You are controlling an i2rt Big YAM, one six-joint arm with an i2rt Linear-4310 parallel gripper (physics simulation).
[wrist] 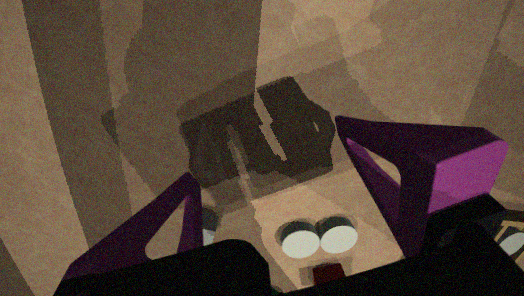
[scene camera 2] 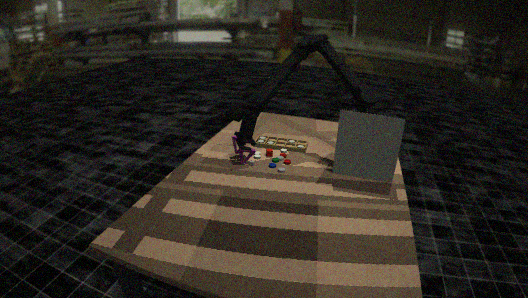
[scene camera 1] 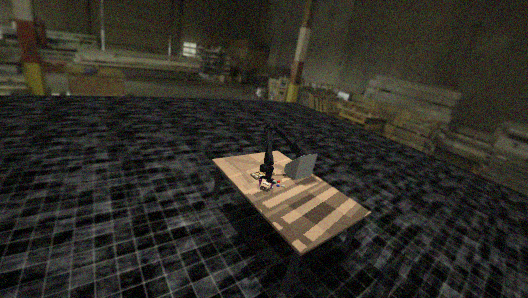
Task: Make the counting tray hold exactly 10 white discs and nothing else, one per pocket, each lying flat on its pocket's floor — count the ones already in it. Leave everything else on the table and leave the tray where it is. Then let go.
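My gripper (scene camera 2: 243, 156) (wrist: 261, 153) is open and empty, low over the table at the left of the loose pieces. In the wrist view two white discs, a left one (wrist: 300, 243) and a right one (wrist: 338, 239), lie flat side by side, seemingly touching, between the finger bases in the picture. The counting tray (scene camera 2: 280, 148) lies behind the pieces; several pockets hold white discs, such as one at the right end (scene camera 2: 301, 146). Other loose white discs are a back one (scene camera 2: 284, 150), a middle one (scene camera 2: 280, 158) and a front one (scene camera 2: 281, 170). The arm hides part of the tray in scene camera 1.
A red cube (scene camera 2: 269, 152) (wrist: 329, 274) is beside the disc pair. A white cube (scene camera 2: 251, 163) (wrist: 208, 237) is partly behind the left finger in the wrist view. Red (scene camera 2: 287, 161), green (scene camera 2: 275, 160) and blue (scene camera 2: 272, 165) discs lie nearby. A grey upright panel (scene camera 1: 300, 166) (scene camera 2: 369, 145) stands right.
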